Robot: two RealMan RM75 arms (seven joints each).
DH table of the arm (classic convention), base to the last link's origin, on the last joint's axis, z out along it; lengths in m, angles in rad. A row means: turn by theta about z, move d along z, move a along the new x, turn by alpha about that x. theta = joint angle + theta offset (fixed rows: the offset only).
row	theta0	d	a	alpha
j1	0	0.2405	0	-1.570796
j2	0	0	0	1.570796
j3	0	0.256	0	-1.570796
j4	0	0	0	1.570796
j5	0	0.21	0	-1.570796
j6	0	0	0	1.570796
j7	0	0.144	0	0
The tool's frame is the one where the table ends.
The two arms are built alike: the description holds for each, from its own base.
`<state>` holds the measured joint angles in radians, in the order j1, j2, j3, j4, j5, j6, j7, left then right.
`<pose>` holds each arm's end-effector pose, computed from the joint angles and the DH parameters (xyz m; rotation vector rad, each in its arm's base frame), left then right.
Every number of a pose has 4 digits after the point. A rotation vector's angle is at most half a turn.
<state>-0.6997 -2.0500 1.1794 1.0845 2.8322 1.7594 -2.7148 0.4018 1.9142 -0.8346 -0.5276 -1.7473 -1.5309 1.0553</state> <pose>-0.2426 0.3451 0.0262 -2.2906 -1.4783 0.8343 0.3176 0.3082 0.0433 -2.6196 0.3625 0.6222</pose>
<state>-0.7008 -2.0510 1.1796 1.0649 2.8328 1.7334 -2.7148 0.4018 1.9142 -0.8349 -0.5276 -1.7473 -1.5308 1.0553</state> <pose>-0.2453 0.3467 0.0234 -2.2855 -1.4783 0.8251 0.3176 0.3082 0.0433 -2.6198 0.3625 0.6220</pose>
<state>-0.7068 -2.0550 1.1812 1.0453 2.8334 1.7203 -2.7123 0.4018 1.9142 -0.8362 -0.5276 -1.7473 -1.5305 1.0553</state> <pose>-0.2458 0.3471 0.0192 -2.2918 -1.4780 0.8283 0.3176 0.3081 0.0431 -2.6210 0.3623 0.6212</pose>
